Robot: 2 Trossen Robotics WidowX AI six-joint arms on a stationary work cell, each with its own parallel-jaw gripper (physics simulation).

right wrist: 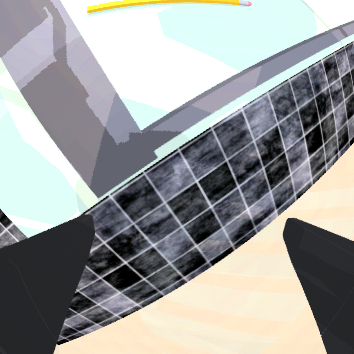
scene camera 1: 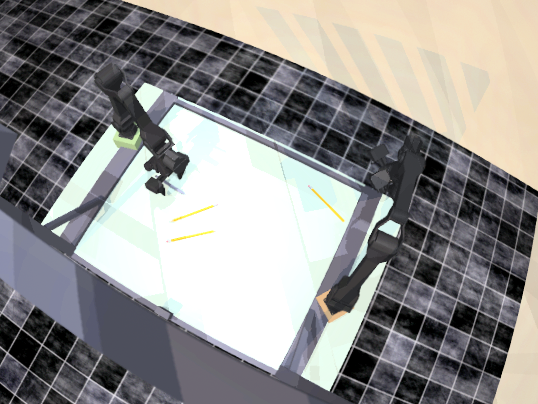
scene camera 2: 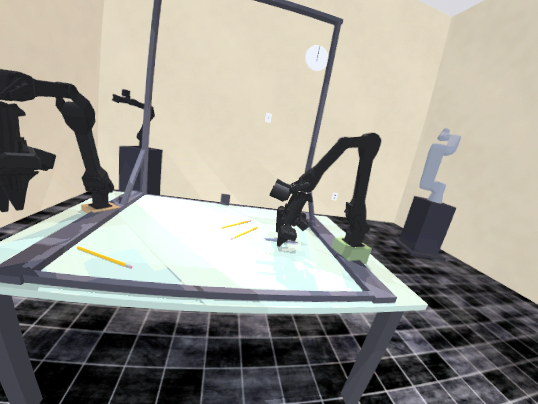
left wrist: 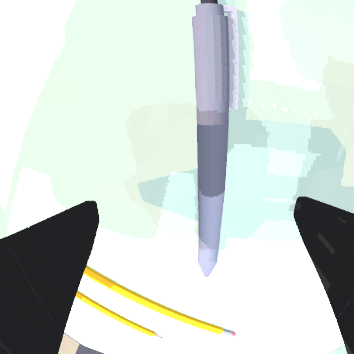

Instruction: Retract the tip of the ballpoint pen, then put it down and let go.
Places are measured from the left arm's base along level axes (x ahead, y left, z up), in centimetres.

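Where they show: left gripper, fingertip midpoint: (scene camera 1: 172,187) (scene camera 2: 277,238) (left wrist: 200,210); right gripper, fingertip midpoint: (right wrist: 192,228) (scene camera 2: 11,211); left arm's base, origin of the base link: (scene camera 1: 128,131) (scene camera 2: 352,242); right arm's base, origin of the base link: (scene camera 1: 335,303) (scene camera 2: 100,205).
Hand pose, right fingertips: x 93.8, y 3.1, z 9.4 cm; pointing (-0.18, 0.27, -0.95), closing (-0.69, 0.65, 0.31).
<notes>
Things, the pixels of their top centre, and the offset from my right fingertips. "pt": a spot on its surface instead.
- ballpoint pen, middle of its top: (left wrist: 213,190) (scene camera 1: 170,184) (scene camera 2: 280,239) dx -71.2, dy -17.6, dz -14.6 cm
- third pencil, middle of its top: (scene camera 2: 103,255) (scene camera 1: 326,203) dx -13.9, dy -8.6, dz -15.2 cm
- dark frame, surface spot: (scene camera 2: 200,291) pt dx -38.1, dy +9.5, dz -14.1 cm
The ballpoint pen (scene camera 1: 176,188) (scene camera 2: 270,239) (left wrist: 212,155) is grey-lilac and lies on the table. In the left wrist view its clip is on the right, its black button is cut by the top edge, and its cone end points down; no separate writing point can be made out there. My left gripper (scene camera 1: 171,184) (scene camera 2: 291,236) (left wrist: 200,210) is open and empty, low over the pen, with the pen's front part in line between the spread fingers, touching neither in that view. My right gripper (scene camera 1: 378,166) (scene camera 2: 11,207) (right wrist: 192,228) is open and empty, beyond the table's edge.
Two yellow pencils (scene camera 1: 194,213) (scene camera 1: 191,236) lie near the pen. A third pencil (scene camera 1: 326,203) (scene camera 2: 104,257) (right wrist: 170,2) lies farther off, toward the right arm's side. A dark frame (scene camera 1: 265,140) (scene camera 2: 200,291) runs around the tabletop, with upright posts at the back in scene camera 2.
</notes>
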